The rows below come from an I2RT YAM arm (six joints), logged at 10 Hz.
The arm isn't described. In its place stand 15 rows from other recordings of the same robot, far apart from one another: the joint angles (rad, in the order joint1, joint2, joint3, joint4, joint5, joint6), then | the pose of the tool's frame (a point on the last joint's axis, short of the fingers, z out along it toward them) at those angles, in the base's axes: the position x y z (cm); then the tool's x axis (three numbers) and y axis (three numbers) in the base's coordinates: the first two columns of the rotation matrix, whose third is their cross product.
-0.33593, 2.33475, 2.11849, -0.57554, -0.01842, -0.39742 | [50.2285, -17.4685, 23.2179, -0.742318, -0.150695, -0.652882, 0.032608, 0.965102, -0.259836]
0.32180, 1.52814, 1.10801, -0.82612, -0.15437, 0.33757 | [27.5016, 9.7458, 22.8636, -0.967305, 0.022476, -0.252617, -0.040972, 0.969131, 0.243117]
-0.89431, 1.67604, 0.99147, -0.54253, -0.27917, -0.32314 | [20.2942, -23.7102, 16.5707, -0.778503, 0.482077, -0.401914, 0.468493, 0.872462, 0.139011]
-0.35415, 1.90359, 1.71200, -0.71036, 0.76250, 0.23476 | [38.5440, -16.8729, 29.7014, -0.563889, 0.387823, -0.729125, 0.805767, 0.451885, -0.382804]
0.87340, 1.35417, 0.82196, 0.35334, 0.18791, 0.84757 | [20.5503, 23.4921, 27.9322, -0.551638, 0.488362, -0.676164, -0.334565, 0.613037, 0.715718]
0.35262, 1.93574, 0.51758, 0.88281, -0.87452, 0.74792 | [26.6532, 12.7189, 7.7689, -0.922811, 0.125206, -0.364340, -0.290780, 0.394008, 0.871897]
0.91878, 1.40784, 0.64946, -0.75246, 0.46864, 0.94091 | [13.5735, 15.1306, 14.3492, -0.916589, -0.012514, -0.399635, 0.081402, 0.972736, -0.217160]
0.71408, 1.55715, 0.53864, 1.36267, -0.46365, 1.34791 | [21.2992, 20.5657, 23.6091, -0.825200, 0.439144, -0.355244, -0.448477, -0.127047, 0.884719]
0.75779, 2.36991, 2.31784, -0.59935, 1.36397, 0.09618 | [40.2864, 33.3245, 29.5467, -0.397633, -0.349112, -0.848533, 0.464494, 0.720941, -0.514285]
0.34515, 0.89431, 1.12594, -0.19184, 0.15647, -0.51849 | [17.9242, 5.8550, 43.8346, 0.125521, -0.475063, -0.870953, -0.144461, 0.859787, -0.489793]
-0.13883, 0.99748, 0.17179, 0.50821, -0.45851, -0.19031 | [18.8028, -1.0363, 16.2828, -0.248285, -0.136581, -0.959010, -0.345561, 0.937362, -0.044033]
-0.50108, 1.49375, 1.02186, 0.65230, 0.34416, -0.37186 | [30.2030, -17.9119, 33.8082, -0.123469, -0.322360, -0.938530, 0.749705, 0.589332, -0.301048]
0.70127, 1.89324, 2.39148, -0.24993, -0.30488, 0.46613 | [29.4775, 26.2914, 56.0213, -0.208771, 0.384818, -0.899072, -0.832759, 0.412070, 0.369745]
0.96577, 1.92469, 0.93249, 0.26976, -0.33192, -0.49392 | [20.4586, 31.6236, 11.7647, 0.103421, -0.638455, -0.762679, -0.985379, 0.038611, -0.165941]
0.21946, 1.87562, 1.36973, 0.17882, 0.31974, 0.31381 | [43.6470, 8.5891, 26.4461, -0.272368, 0.239489, -0.931912, 0.176547, 0.964525, 0.196271]
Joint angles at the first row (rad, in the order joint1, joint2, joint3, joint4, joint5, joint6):
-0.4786 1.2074 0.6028 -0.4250 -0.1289 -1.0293
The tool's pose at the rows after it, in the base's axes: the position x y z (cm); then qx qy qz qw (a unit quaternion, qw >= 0):
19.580 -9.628 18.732 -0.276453 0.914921 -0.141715 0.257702
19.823 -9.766 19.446 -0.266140 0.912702 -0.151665 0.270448
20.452 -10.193 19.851 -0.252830 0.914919 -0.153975 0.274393
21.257 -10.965 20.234 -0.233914 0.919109 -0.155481 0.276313
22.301 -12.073 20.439 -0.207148 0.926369 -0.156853 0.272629
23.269 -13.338 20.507 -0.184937 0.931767 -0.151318 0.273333
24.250 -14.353 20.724 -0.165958 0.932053 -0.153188 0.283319
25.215 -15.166 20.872 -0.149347 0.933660 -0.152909 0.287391
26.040 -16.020 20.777 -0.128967 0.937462 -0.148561 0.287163
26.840 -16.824 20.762 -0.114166 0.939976 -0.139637 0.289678
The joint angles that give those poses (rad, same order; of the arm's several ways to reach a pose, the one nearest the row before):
-0.4817 1.1767 0.6197 -0.4341 -0.1518 -1.0232
-0.4817 1.1674 0.6350 -0.4234 -0.1489 -1.0018
-0.4847 1.1933 0.6641 -0.4157 -0.1442 -0.9772
-0.4970 1.2346 0.7040 -0.4081 -0.1397 -0.9496
-0.5138 1.2959 0.7546 -0.4004 -0.1258 -0.9128
-0.5383 1.3588 0.8052 -0.3943 -0.1350 -0.8867
-0.5522 1.4064 0.8467 -0.3683 -0.1411 -0.8576
-0.5583 1.4524 0.8896 -0.3574 -0.1396 -0.8284
-0.5676 1.5000 0.9295 -0.3543 -0.1381 -0.7947
-0.5767 1.5445 0.9724 -0.3589 -0.1503 -0.7686

